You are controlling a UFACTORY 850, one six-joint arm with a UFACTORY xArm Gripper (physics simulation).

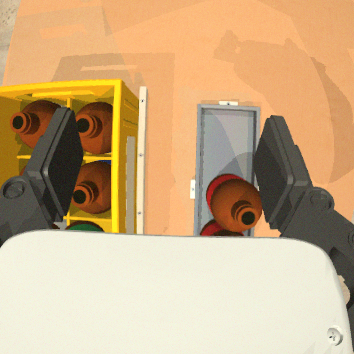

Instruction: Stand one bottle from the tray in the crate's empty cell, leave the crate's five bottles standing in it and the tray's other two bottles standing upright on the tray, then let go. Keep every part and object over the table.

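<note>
My gripper (168,132) is wide open, with no bottle between its fingers. It hangs above the gap between crate and tray. The yellow crate (116,150) is at the left. Brown bottles (40,122) (95,127) (94,187) stand in its cells. A bottle with a green band (84,227) shows at the lower edge, mostly hidden by the gripper's body. Slivers of brown show beside the left finger, which hides part of the crate. The grey tray (199,145) holds an upright brown bottle with a red band (235,205). Another red-banded bottle (215,228) is largely hidden below it.
A pale rail (142,125) runs along the crate's right side, with a shorter grey strip (130,185) beside it. Small white tabs (228,103) (192,189) sit at the tray's edges. The orange table top (167,75) extends beyond both. The white gripper body hides the near area.
</note>
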